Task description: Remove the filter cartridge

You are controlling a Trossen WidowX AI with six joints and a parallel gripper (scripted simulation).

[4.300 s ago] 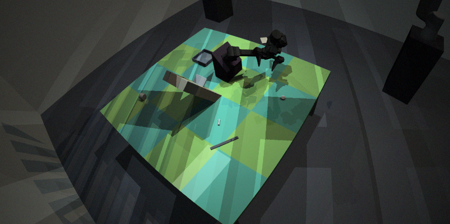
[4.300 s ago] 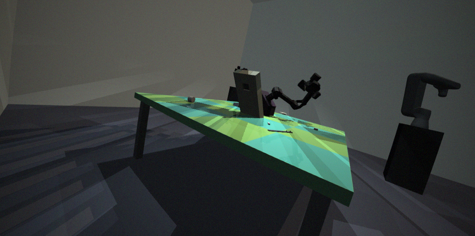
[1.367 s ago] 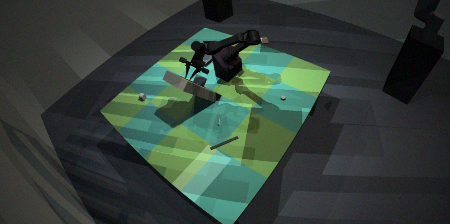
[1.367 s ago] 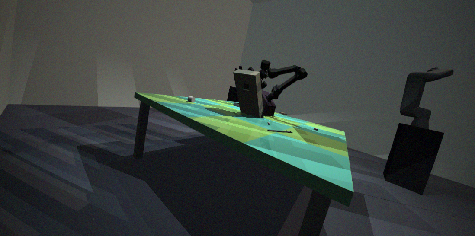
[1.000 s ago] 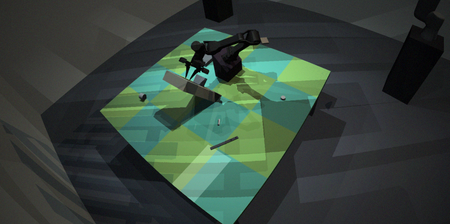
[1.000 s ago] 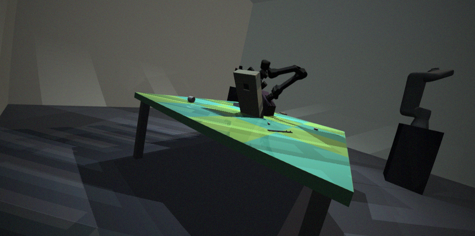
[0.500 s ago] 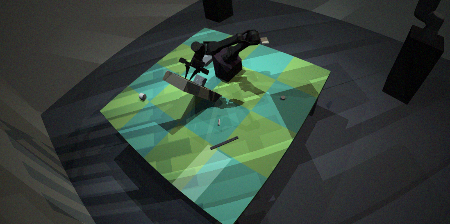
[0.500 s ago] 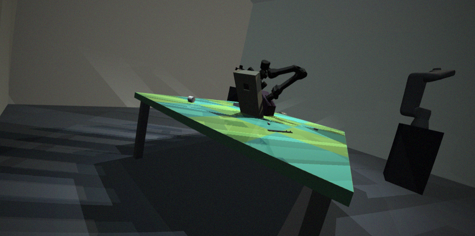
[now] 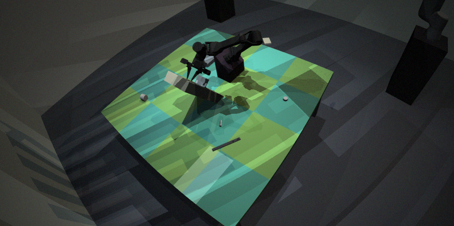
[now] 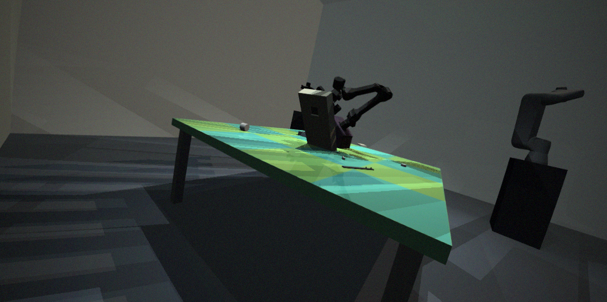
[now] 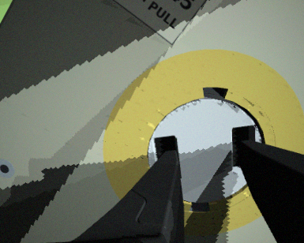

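Now: gripper tip 1 cm short of the round grey filter cartridge and 1 cm above it. From my gripper tip the other things lie so: small pale peg 1 cm behind, 21 cm to the left, 23 cm below; square grey tray 38 cm behind, 33 cm to the right, 23 cm below; service panel 3 cm behind, 8 cm below.
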